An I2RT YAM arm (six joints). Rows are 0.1 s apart.
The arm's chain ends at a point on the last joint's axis. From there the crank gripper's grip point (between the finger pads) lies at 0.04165 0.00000 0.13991 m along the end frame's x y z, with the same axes.
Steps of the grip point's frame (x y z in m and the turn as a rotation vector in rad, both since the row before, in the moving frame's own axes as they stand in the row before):
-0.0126, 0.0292, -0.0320, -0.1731, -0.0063, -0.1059
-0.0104, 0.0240, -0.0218, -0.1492, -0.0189, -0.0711
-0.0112, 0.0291, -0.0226, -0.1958, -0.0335, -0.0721
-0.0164, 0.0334, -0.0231, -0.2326, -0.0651, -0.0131
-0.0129, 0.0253, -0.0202, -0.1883, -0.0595, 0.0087
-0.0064, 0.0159, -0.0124, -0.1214, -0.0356, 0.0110
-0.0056, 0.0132, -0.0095, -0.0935, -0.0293, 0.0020
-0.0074, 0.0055, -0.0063, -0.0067, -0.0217, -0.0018
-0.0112, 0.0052, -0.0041, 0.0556, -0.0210, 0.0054
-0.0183, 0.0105, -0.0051, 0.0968, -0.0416, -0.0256
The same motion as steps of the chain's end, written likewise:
-0.0128, 0.0095, -0.0305, -0.1731, -0.0063, -0.1059
-0.0084, 0.0060, -0.0212, -0.1492, -0.0189, -0.0711
-0.0074, 0.0046, -0.0215, -0.1958, -0.0335, -0.0721
-0.0075, 0.0013, -0.0218, -0.2326, -0.0651, -0.0131
-0.0044, -0.0014, -0.0199, -0.1883, -0.0595, 0.0087
-0.0013, -0.0016, -0.0127, -0.1214, -0.0356, 0.0110
-0.0015, 0.0000, -0.0100, -0.0935, -0.0293, 0.0020
-0.0044, 0.0046, -0.0072, -0.0067, -0.0217, -0.0018
-0.0083, 0.0128, -0.0047, 0.0556, -0.0210, 0.0054
-0.0123, 0.0251, -0.0060, 0.0968, -0.0416, -0.0256

